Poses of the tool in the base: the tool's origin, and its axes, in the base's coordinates. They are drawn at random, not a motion.
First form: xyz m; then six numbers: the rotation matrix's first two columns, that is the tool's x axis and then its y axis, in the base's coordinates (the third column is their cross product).
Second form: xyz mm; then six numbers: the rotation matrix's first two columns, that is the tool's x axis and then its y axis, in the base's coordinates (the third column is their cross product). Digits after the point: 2 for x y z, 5 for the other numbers.
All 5 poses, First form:
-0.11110, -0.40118, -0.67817, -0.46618, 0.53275, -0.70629, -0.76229, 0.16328, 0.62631
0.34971, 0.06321, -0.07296, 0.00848, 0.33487, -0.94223, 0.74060, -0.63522, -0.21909
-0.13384, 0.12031, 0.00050, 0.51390, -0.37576, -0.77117, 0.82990, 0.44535, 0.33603
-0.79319, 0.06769, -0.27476, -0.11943, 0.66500, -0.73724, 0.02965, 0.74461, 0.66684
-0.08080, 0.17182, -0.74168, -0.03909, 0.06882, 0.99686, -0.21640, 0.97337, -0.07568
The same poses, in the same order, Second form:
-111.10, -401.18, -678.17, -0.46618, 0.53275, -0.70629, -0.76229, 0.16328, 0.62631
349.71, 63.21, -72.96, 0.00848, 0.33487, -0.94223, 0.74060, -0.63522, -0.21909
-133.84, 120.31, 0.50, 0.51390, -0.37576, -0.77117, 0.82990, 0.44535, 0.33603
-793.19, 67.69, -274.76, -0.11943, 0.66500, -0.73724, 0.02965, 0.74461, 0.66684
-80.80, 171.82, -741.68, -0.03909, 0.06882, 0.99686, -0.21640, 0.97337, -0.07568

